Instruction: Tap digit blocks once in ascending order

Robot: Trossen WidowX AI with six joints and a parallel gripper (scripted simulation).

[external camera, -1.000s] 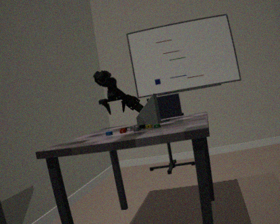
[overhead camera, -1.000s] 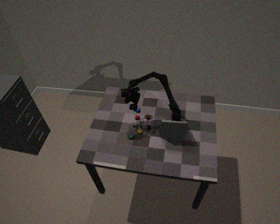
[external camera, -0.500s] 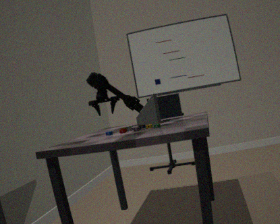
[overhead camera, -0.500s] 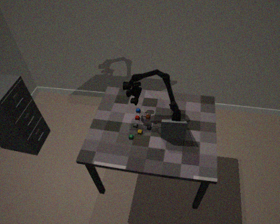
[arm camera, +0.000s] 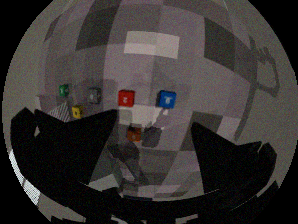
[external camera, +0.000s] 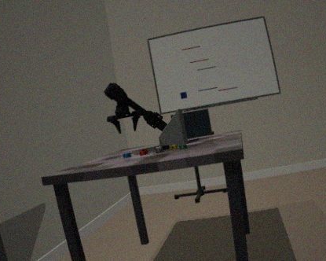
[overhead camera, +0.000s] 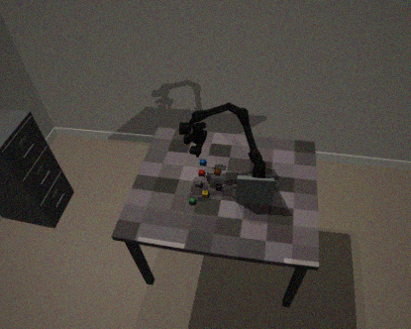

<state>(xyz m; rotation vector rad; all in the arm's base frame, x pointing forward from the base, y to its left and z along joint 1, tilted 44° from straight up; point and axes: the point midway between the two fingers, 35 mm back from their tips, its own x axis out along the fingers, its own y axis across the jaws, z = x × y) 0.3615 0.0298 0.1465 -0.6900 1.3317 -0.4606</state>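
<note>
My gripper tip is 200 mm to the right of the yellow block, 120 mm above it and 100 mm past it. The rest, counted from my gripper tip: blue block (120 mm below, 30 mm to the right); then red block (120 mm below, 60 mm to the left, 20 mm behind); then orange block (120 mm below, 110 mm behind, 20 mm to the left).
</note>
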